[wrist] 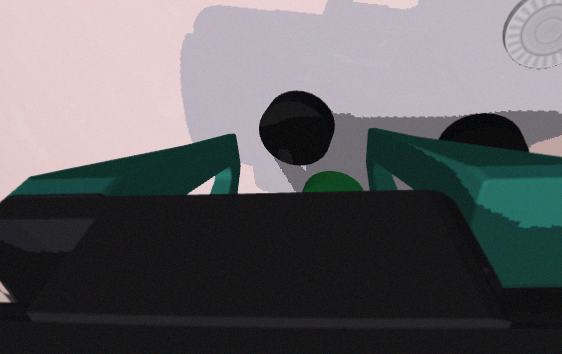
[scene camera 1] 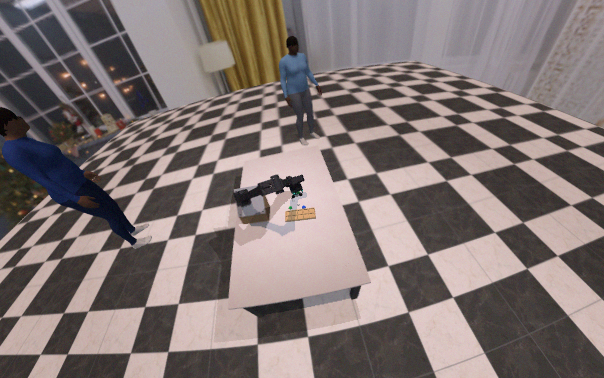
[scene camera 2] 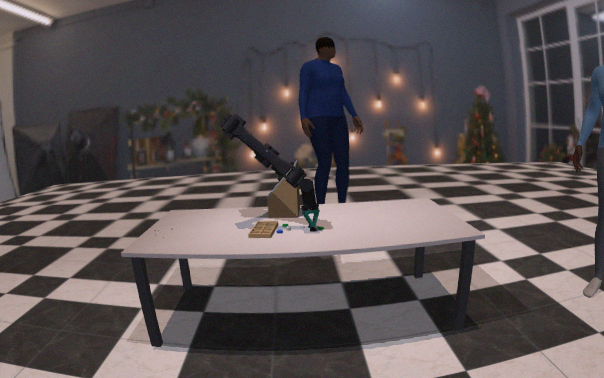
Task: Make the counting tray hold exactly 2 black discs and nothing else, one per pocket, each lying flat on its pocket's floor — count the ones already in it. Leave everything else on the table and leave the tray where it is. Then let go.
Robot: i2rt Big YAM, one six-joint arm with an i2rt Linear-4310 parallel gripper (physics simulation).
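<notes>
My gripper (scene camera 1: 297, 194) (scene camera 2: 313, 226) (wrist: 301, 147) points down at the table with its green fingers partly open. In the wrist view a black disc (wrist: 297, 128) shows in the gap between the fingertips, touching neither in the picture. A second black disc (wrist: 484, 131) lies to the right, partly hidden behind the right finger. The wooden counting tray (scene camera 1: 300, 220) (scene camera 2: 260, 236) stands on the table apart from the gripper. Its pockets are too small in the scene views to tell what they hold. The tray does not show in the wrist view.
A green disc (wrist: 333, 182) lies close below the nearer black disc, partly hidden by the gripper body. A ribbed light grey disc (wrist: 542, 32) is at the upper right. Another green disc (scene camera 1: 290, 207) (scene camera 2: 285, 225) and a blue disc (scene camera 1: 303, 207) (scene camera 2: 280, 231) lie beside the tray.
</notes>
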